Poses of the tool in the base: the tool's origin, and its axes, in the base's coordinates. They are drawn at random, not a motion.
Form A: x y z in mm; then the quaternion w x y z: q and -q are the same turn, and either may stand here.
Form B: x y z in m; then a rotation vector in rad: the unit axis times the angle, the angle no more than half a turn. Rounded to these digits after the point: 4 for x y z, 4 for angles.
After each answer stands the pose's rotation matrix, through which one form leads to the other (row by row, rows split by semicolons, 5 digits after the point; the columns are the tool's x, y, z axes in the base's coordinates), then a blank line. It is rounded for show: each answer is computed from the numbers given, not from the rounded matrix.
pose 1, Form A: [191.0 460.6 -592.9 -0.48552 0.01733 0.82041 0.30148]
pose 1, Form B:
[0.1910 0.4606 -0.5929 -0.0422 -1.9967 -0.7337]
-0.52794 0.32119 -0.78621; -0.26432 0.81762 0.51151; 0.80711 0.47785 -0.34676

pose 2, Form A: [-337.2 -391.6 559.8 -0.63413 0.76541 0.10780 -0.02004]
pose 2, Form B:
[-0.3372 -0.3916 0.5598 -1.7500 -0.2465 0.0458]
0.97596 0.13961 -0.16740; 0.19044 -0.17251 0.96642; 0.10604 -0.97506 -0.19495

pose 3, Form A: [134.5 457.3 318.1 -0.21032 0.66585 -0.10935 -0.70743]
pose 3, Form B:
[0.1345 0.4573 0.3181 -1.8510 0.3040 1.9666]
-0.02482 -0.44319 -0.89608; 0.15195 -0.88762 0.43480; -0.98808 -0.12537 0.08938

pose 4, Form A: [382.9 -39.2 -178.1 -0.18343 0.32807 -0.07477 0.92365]
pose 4, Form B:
[0.3829 -0.0392 -0.1781 -0.9253 0.2109 -2.6052]
-0.71745 0.28979 0.63348; -0.38791 -0.92153 -0.01777; 0.57862 -0.25848 0.77356

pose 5, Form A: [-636.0 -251.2 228.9 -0.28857 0.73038 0.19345 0.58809]
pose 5, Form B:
[-0.6360 -0.2512 0.2289 -1.9499 -0.5165 -1.5700]
0.23345 0.62199 0.74741; -0.05683 -0.75861 0.64906; 0.97071 -0.19400 -0.14176

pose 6, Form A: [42.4 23.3 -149.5 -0.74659 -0.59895 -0.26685 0.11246]
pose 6, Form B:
[0.0424 0.0233 -0.1495 1.3106 0.5839 -0.2461]
0.83229 0.48759 0.26374; 0.15174 0.25722 -0.95437; -0.53317 0.83433 0.14009

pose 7, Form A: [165.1 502.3 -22.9 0.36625 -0.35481 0.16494 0.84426]
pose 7, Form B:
[0.1651 0.5023 -0.0229 -0.9119 0.4239 2.1699]
-0.47995 -0.73546 -0.47828; 0.50137 -0.67731 0.53840; -0.71992 0.01861 0.69381

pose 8, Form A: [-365.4 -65.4 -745.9 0.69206 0.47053 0.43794 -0.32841]
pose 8, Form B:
[-0.3654 -0.0654 -0.7459 1.0514 0.9786 -0.7338]
0.40070 0.86670 0.29711; -0.04243 0.34149 -0.93893; -0.91522 0.36363 0.17361

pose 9, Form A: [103.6 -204.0 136.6 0.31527 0.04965 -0.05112 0.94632]
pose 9, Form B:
[0.1036 -0.2040 0.1366 0.1308 -0.1347 2.4930]
-0.79628 -0.60177 0.06174; 0.59162 -0.79598 -0.12806; 0.12620 -0.06545 0.98984

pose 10, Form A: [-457.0 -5.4 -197.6 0.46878 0.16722 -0.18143 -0.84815]
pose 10, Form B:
[-0.4570 -0.0054 -0.1976 0.4100 -0.4448 -2.0796]
-0.50456 0.73452 -0.45376; -0.85588 -0.49465 0.15098; -0.11355 0.46454 0.87824

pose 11, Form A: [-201.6 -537.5 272.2 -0.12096 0.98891 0.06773 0.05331]
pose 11, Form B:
[-0.2016 -0.5375 0.2722 -2.8881 -0.1978 -0.1557]
0.98514 0.14685 0.08905; 0.12106 -0.96156 0.24646; 0.12182 -0.23201 -0.96505

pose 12, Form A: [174.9 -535.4 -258.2 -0.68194 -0.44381 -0.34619 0.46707]
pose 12, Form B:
[0.1749 -0.5354 -0.2582 0.9956 0.7766 -1.0478]
0.32400 0.94430 0.05758; -0.32974 0.16977 -0.92868; -0.88673 0.28191 0.36638

